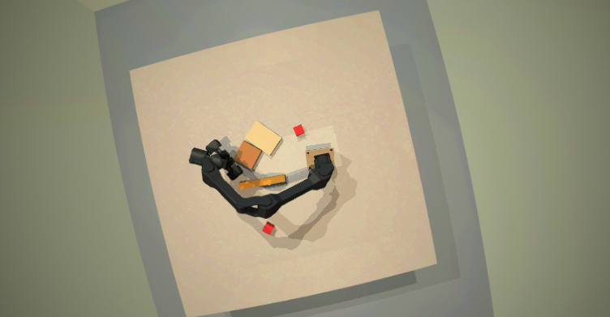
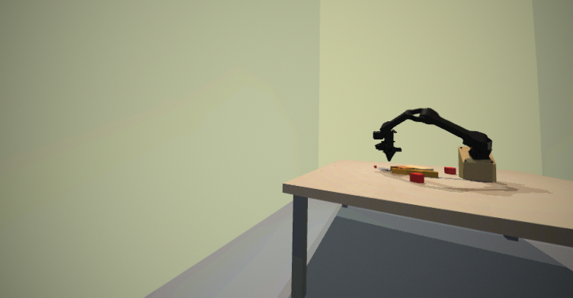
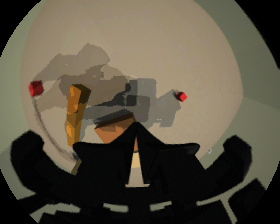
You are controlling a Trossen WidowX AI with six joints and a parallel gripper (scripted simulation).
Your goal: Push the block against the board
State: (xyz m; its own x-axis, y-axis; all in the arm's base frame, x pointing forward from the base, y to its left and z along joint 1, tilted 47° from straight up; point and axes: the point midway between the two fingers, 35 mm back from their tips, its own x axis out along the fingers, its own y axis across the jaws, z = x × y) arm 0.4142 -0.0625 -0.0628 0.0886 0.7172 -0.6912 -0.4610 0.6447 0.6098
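My gripper tip is now 8 cm past the square orange-brown block and 5 cm above it. From my gripper tip the other things lie so: pale yellow box (17 cm behind, 6 cm to the right, 5 cm below); then tiny red piece (9 cm ahead, 7 cm to the right, 5 cm below); then narrow orange board (14 cm to the left, 12 cm behind, 5 cm below).
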